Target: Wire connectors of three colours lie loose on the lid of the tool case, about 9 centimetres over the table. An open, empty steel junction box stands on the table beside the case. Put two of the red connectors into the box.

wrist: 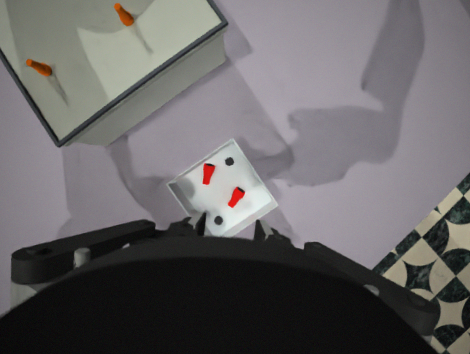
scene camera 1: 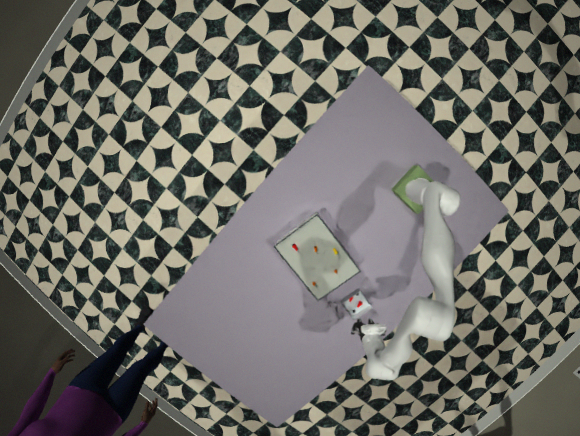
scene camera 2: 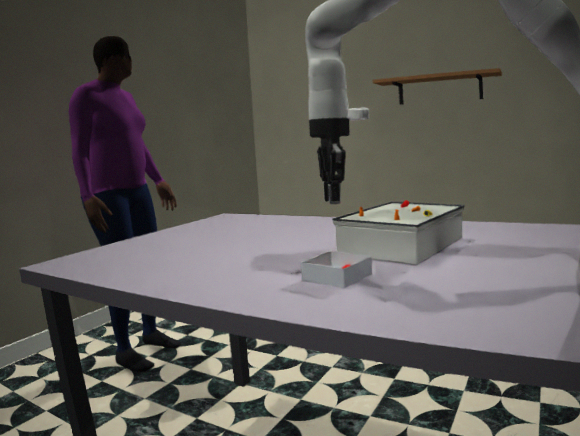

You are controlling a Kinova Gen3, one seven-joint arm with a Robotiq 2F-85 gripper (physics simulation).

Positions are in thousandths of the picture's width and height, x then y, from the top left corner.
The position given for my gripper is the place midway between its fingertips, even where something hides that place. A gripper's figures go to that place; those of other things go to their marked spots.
Labels:
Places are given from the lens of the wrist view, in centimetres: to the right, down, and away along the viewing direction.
my gripper (wrist: 488, 648): 0, 4, 16
tool case (wrist: 227, 219): -13, -10, 22
junction box (wrist: 495, 479): 0, -1, 31

